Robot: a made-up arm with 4 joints. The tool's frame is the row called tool. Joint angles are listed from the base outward.
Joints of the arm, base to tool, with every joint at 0 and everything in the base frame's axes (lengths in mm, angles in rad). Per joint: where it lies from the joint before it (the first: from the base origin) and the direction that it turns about. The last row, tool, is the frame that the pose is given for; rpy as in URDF.
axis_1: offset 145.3 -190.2 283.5 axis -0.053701 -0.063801 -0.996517
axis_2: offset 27.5 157 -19.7 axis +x
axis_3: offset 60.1 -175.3 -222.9 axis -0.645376 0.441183 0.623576
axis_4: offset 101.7 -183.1 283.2 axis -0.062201 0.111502 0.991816
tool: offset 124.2 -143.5 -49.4 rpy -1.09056 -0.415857 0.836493
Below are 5 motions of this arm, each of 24 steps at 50 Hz.
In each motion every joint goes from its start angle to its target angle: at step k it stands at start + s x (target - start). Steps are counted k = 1, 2, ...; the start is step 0. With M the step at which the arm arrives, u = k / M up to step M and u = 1 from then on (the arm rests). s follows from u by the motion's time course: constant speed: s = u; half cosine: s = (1 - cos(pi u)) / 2; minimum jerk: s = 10 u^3 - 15 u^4 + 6 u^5.
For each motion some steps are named. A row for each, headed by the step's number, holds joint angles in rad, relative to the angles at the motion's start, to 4 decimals.
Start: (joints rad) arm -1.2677 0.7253 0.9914 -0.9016
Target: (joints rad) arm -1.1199 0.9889 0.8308 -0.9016
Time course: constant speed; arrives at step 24
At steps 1, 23, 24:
1: 0.0062 0.0110 -0.0067 0.0000
23: 0.1416 0.2526 -0.1539 0.0000
24: 0.1478 0.2636 -0.1606 0.0000

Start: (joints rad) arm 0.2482 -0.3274 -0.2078 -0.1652
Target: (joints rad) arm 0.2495 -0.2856 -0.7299 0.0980
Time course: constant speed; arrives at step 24
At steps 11, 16, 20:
11: 0.0006 0.0192 -0.2393 0.1206
16: 0.0009 0.0279 -0.3481 0.1755
20: 0.0011 0.0348 -0.4351 0.2193

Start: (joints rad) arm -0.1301 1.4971 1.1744 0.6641
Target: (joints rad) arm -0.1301 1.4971 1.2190 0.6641
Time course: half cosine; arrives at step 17
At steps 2, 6, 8, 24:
2: 0.0000 0.0000 0.0015 0.0000
6: 0.0000 0.0000 0.0124 0.0000
8: 0.0000 0.0000 0.0202 0.0000
24: 0.0000 0.0000 0.0446 0.0000

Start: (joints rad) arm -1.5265 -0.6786 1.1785 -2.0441
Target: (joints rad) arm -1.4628 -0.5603 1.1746 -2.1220
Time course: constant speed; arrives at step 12
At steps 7, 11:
7: 0.0372 0.0690 -0.0023 -0.0454
11: 0.0584 0.1084 -0.0036 -0.0714

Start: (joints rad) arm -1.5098 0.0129 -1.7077 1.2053
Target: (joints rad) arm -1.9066 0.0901 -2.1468 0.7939
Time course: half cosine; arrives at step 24
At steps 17, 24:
17: -0.3192 0.0621 -0.3532 -0.3309
24: -0.3968 0.0772 -0.4391 -0.4114

